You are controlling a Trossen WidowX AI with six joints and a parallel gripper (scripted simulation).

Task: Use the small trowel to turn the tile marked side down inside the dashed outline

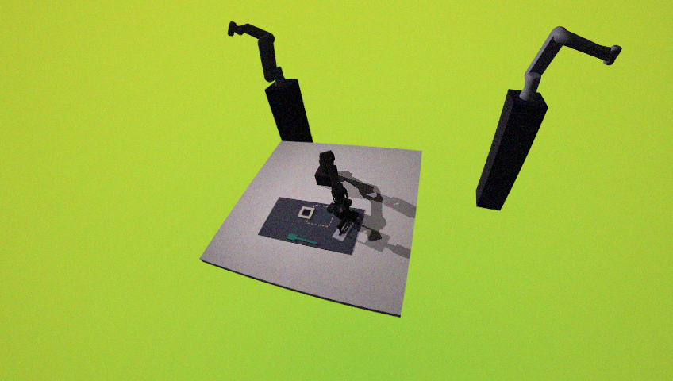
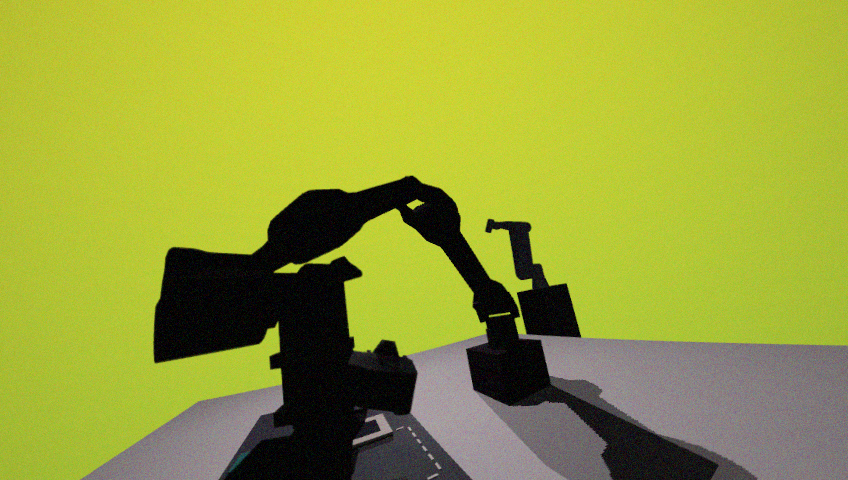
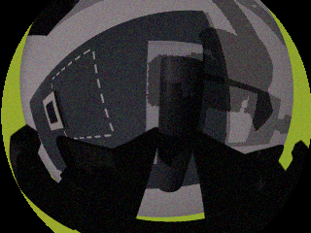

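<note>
Now: the small trowel 20 mm behind my gripper tip and 30 mm below it. From my gripper tip the other things lie so: teal tool-shaped piece 170 mm ahead, 250 mm to the right, 60 mm below; then dark mat 30 mm ahead, 230 mm to the right, 80 mm below; then tan tile 40 mm behind, 290 mm to the right, 60 mm below.
</note>
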